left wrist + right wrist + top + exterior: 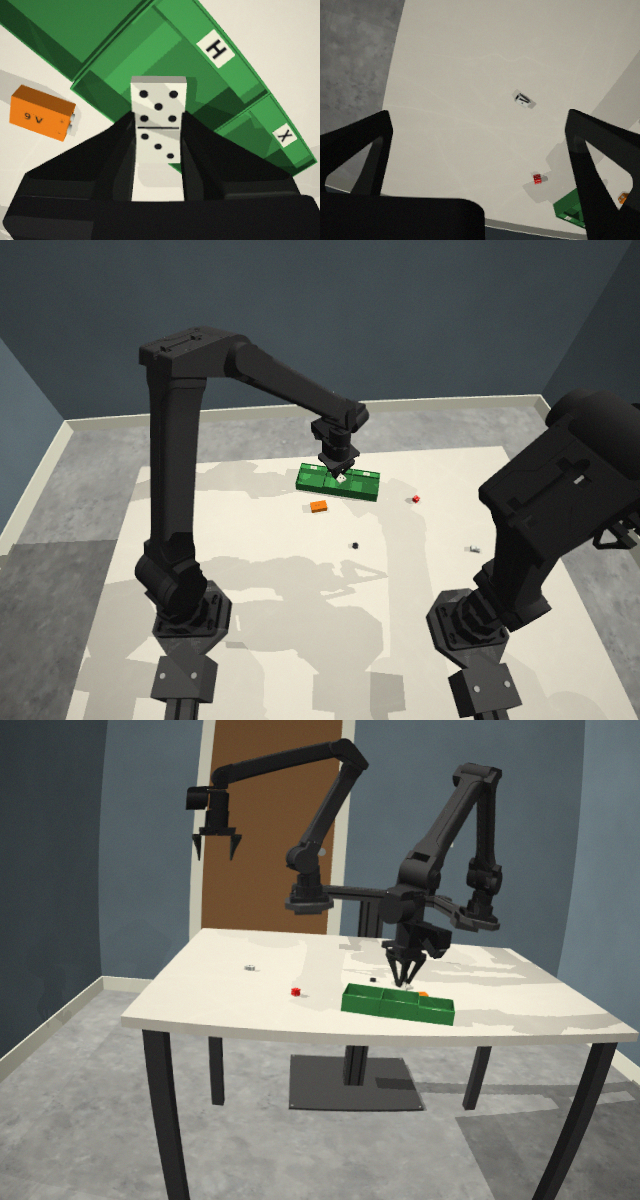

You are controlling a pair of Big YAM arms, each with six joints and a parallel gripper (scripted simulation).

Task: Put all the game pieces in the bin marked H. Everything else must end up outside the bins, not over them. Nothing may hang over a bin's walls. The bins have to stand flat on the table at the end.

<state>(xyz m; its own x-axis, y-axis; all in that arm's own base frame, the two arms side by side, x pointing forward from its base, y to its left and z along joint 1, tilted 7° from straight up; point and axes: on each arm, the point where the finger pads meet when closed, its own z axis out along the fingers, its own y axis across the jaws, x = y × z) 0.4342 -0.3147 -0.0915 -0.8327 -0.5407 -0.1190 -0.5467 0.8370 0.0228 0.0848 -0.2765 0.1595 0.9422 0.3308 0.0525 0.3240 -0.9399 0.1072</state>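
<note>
Now: the green bin row 50 mm below my left hand and 10 mm ahead of it. Round my left hand: orange block 80 mm behind, 60 mm below, 50 mm to the left; then white domino right at my left hand; then black piece 200 mm behind, 60 mm below, 50 mm to the right.
</note>
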